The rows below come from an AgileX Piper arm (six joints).
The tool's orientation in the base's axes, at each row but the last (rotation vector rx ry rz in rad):
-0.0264, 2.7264, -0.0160
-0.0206, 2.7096, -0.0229
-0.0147, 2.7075, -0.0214
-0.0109, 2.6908, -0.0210
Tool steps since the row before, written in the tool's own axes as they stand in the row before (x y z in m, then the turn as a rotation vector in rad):
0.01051, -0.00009, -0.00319, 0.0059, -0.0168, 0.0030
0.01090, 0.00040, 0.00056, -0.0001, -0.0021, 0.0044
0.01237, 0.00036, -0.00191, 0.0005, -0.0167, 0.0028
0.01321, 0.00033, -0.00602, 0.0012, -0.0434, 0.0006
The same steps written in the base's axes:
-0.01090, -0.00029, -0.00132, -0.0039, -0.0169, -0.0049
-0.00967, 0.00020, -0.00508, 0.0020, -0.0022, -0.0039
-0.01203, 0.00022, -0.00347, 0.0008, -0.0167, -0.0025
-0.01451, 0.00026, -0.00034, -0.0006, -0.0434, -0.0003

